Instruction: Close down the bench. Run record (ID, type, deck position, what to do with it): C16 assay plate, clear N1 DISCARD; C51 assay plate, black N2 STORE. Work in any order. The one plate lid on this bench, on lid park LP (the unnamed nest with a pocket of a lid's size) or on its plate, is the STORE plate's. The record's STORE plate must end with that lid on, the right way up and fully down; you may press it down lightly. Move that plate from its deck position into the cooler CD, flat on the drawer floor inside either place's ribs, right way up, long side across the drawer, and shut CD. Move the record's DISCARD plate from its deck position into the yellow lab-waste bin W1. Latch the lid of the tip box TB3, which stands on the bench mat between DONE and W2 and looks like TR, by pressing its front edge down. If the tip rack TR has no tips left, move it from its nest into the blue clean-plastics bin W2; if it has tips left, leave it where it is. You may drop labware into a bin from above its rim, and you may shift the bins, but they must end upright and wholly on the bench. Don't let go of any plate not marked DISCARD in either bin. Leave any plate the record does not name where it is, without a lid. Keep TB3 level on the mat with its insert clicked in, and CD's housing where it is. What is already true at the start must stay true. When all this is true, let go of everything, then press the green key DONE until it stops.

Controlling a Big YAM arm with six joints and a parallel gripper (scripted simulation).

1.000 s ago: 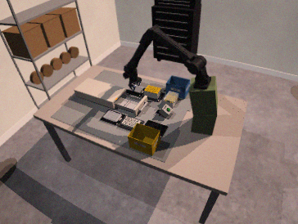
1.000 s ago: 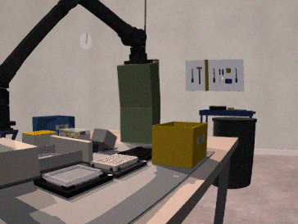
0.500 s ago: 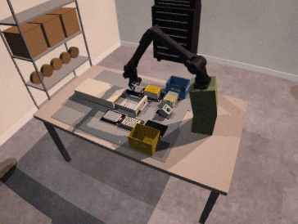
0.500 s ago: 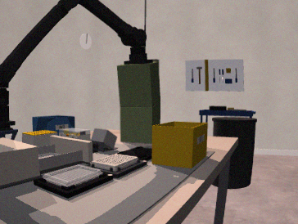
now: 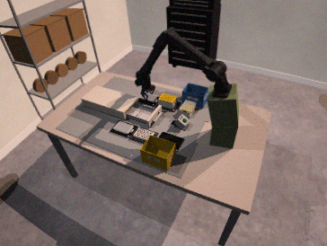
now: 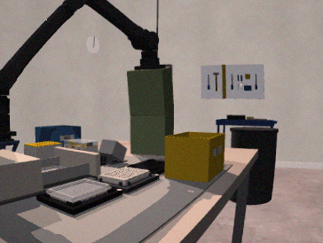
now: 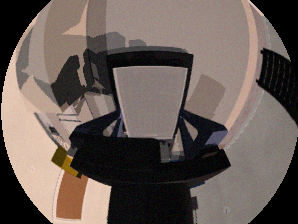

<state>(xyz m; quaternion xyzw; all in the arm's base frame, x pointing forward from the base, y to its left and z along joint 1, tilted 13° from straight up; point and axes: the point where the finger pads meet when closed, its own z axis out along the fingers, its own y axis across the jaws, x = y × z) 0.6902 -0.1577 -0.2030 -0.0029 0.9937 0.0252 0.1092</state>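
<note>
The clear plate lid lies right at my hand. Round my hand: black plate (20 mm below); black nest N2 (30 mm below); yellow-topped tip rack TR (180 mm behind, 20 mm above, 10 mm to the right).
</note>
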